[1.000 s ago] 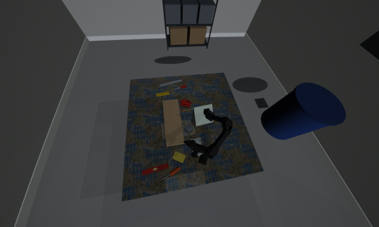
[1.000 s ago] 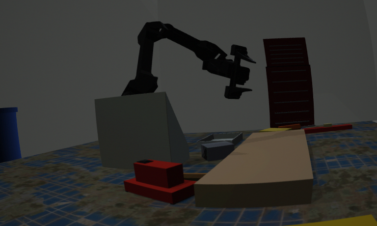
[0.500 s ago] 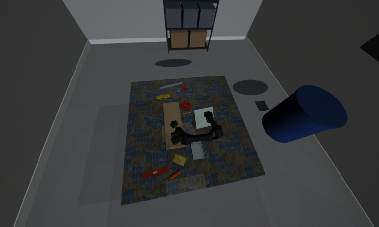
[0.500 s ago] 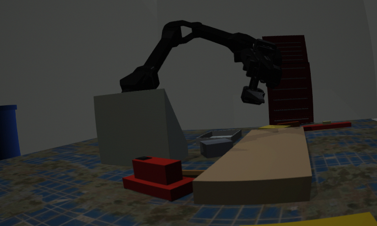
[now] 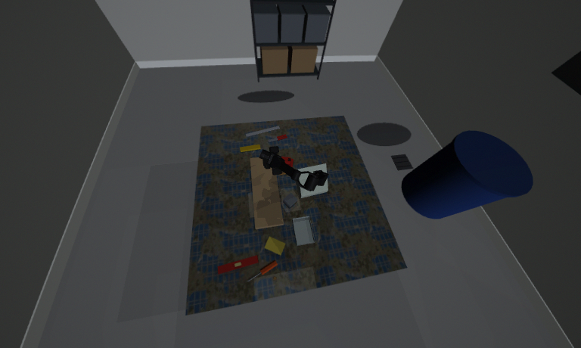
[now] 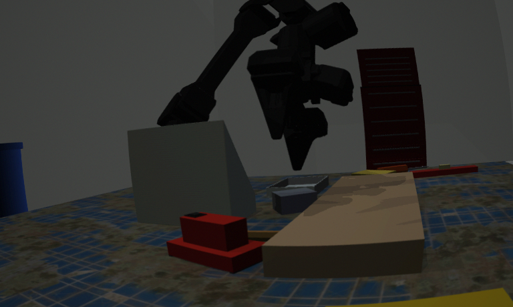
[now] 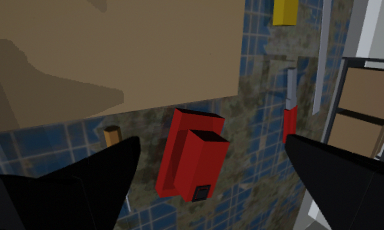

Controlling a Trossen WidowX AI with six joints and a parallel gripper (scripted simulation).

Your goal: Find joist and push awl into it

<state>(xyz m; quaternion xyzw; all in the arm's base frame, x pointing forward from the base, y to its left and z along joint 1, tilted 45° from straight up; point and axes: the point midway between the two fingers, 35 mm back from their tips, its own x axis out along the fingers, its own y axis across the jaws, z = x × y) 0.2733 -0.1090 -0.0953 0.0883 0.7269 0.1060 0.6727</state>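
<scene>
My gripper tip is now 10 cm past the red stud finder, 4 cm to the left of it and 8 cm above it. Round my gripper tip: yellow bar: 16 cm ahead, 22 cm to the right, 12 cm below; then grey block: 6 cm behind, 27 cm to the left, 11 cm below; then awl: 10 cm behind, 5 cm to the left, 12 cm below.
</scene>
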